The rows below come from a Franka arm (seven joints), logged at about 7 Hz.
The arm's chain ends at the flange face. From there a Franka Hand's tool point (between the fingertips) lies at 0.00 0.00 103.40 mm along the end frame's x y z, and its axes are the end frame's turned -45 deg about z.
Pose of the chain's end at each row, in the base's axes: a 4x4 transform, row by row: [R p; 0 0 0 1], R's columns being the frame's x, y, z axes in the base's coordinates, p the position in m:
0.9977 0.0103 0.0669 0.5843; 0.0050 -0.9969 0.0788 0.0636; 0.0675 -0.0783 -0.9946 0.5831; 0 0 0 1
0.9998 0.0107 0.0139 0.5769; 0.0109 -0.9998 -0.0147 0.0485; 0.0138 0.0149 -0.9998 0.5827; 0 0 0 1
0.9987 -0.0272 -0.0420 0.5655; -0.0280 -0.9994 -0.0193 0.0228; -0.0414 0.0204 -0.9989 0.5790; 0 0 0 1
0.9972 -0.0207 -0.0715 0.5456; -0.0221 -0.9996 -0.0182 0.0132; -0.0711 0.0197 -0.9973 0.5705; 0 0 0 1
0.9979 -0.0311 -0.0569 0.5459; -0.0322 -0.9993 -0.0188 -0.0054; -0.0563 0.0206 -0.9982 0.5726; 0 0 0 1
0.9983 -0.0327 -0.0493 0.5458; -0.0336 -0.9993 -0.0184 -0.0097; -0.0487 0.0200 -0.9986 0.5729; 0 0 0 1
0.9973 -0.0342 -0.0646 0.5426; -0.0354 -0.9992 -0.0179 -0.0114; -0.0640 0.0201 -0.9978 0.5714; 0 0 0 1
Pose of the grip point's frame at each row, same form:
0.6982 0.7128 0.0669 0.5912; 0.7085 -0.7014 0.0788 0.0717; 0.1031 -0.0076 -0.9946 0.4803; 0 0 0 1
0.6994 0.7145 0.0139 0.5783; 0.7147 -0.6993 -0.0147 0.0470; -0.0008 0.0203 -0.9998 0.4793; 0 0 0 1
0.7254 0.6870 -0.0420 0.5612; 0.6869 -0.7265 -0.0193 0.0208; -0.0437 -0.0148 -0.9989 0.4757; 0 0 0 1
0.7198 0.6905 -0.0715 0.5382; 0.6912 -0.7225 -0.0182 0.0113; -0.0642 -0.0363 -0.9973 0.4674; 0 0 0 1
0.7276 0.6836 -0.0569 0.5400; 0.6838 -0.7294 -0.0188 -0.0073; -0.0544 -0.0252 -0.9982 0.4694; 0 0 0 1
0.7290 0.6828 -0.0493 0.5407; 0.6829 -0.7304 -0.0184 -0.0116; -0.0486 -0.0203 -0.9986 0.4696; 0 0 0 1
0.7294 0.6810 -0.0646 0.5359; 0.6815 -0.7316 -0.0179 -0.0133; -0.0595 -0.0310 -0.9978 0.4682; 0 0 0 1

